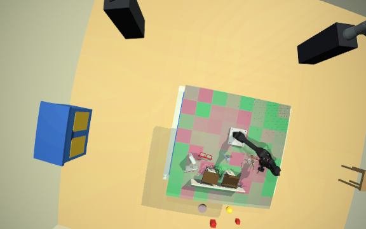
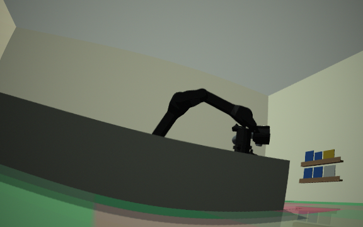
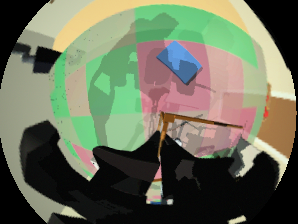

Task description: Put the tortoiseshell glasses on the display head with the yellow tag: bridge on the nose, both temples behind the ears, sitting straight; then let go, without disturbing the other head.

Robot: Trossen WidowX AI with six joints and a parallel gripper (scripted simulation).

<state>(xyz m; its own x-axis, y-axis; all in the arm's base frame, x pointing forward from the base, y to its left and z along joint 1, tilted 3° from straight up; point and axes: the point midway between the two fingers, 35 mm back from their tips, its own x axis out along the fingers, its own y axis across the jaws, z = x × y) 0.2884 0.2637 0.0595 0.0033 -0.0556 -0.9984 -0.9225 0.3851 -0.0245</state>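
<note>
Right now the blue block is 11 cm to the left of my gripper tip, 8 cm ahead of it and 6 cm below it. The rest, counted from my gripper tip: display head (33 cm to the right, 17 cm ahead); white base (47 cm to the right, 28 cm ahead).
</note>
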